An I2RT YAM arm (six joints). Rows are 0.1 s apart.
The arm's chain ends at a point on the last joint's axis. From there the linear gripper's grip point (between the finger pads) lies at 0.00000 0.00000 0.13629 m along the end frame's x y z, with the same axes.
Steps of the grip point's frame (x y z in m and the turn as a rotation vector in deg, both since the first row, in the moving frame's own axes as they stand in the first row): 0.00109 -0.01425 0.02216 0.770 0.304 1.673; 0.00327 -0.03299 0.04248 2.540 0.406 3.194; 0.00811 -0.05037 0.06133 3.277 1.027 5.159; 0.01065 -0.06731 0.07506 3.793 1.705 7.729; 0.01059 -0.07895 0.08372 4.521 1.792 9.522; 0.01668 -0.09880 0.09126 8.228 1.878 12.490; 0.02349 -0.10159 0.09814 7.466 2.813 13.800
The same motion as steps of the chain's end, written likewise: 0.00034 -0.01243 0.02217 0.770 0.304 1.673; 0.00214 -0.02698 0.04262 2.540 0.406 3.194; 0.00532 -0.04270 0.06157 3.277 1.027 5.159; 0.00600 -0.05860 0.07542 3.793 1.705 7.729; 0.00546 -0.06861 0.08421 4.521 1.792 9.522; 0.01014 -0.07994 0.09273 8.228 1.878 12.490; 0.01476 -0.08486 0.09945 7.466 2.813 13.800
